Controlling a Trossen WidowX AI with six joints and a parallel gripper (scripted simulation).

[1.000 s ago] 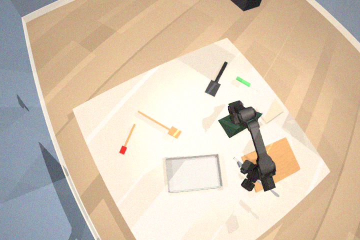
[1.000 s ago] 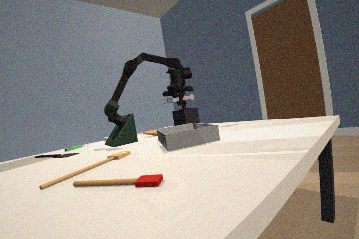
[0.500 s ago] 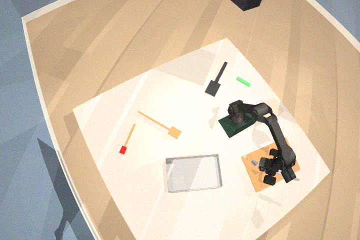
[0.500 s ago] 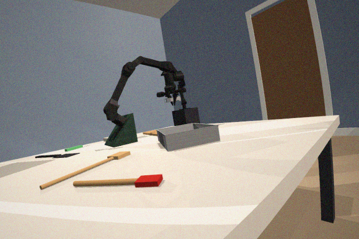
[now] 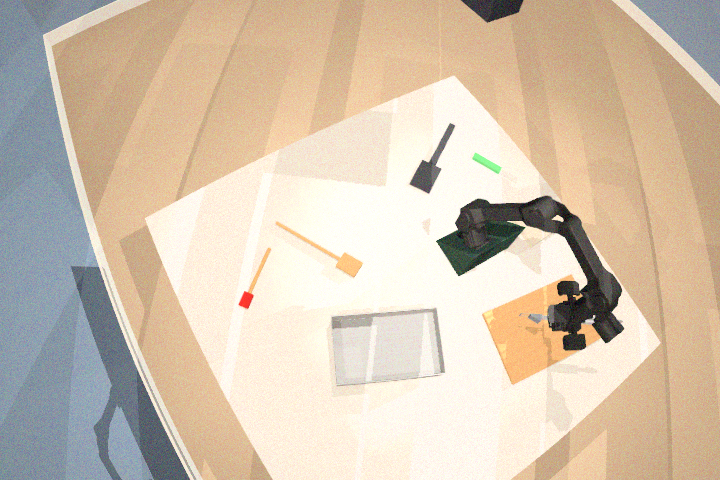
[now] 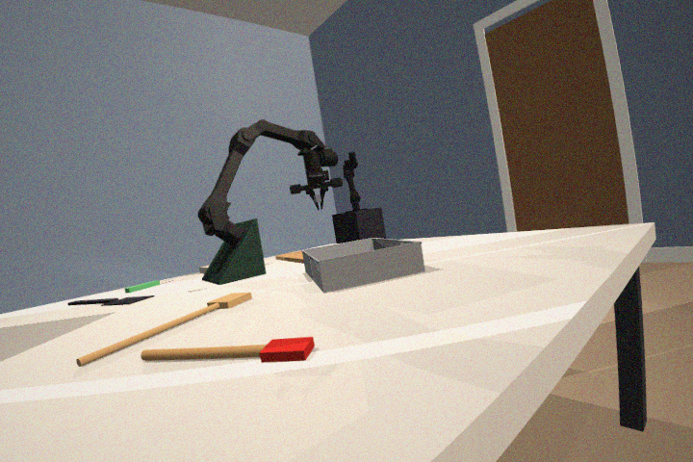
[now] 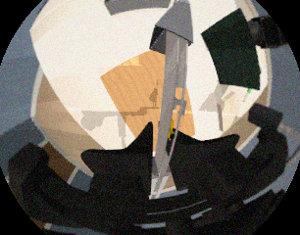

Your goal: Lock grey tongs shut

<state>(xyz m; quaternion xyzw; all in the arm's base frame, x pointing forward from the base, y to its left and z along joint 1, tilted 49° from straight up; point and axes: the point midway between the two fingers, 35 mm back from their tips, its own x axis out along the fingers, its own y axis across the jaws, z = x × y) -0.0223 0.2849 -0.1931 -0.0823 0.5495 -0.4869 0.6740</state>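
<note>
Right now the wooden board is 16 cm below my gripper tip and 4 cm behind it. Round my gripper tip: green-handled tool (53 cm to the right, 28 cm behind, 16 cm below); grey roasting tin (41 cm ahead, 23 cm to the right, 14 cm below); pale tile (29 cm to the right, 28 cm behind, 15 cm below).
</note>
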